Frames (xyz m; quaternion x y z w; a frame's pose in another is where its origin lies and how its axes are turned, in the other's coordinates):
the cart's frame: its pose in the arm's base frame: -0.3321 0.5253 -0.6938 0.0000 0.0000 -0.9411 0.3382
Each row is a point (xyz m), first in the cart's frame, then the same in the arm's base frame.
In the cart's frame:
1: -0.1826 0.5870 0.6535
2: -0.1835 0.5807 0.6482
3: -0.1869 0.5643 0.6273
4: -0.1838 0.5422 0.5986
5: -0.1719 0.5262 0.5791
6: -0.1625 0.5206 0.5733
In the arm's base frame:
1: 0.1824 0.1888 -0.0403
2: 0.1791 0.1942 -0.0456
3: 0.1712 0.2090 -0.0665
4: 0.1548 0.2241 -0.0952
5: 0.1354 0.2289 -0.1147
6: 0.1246 0.2272 -0.1205

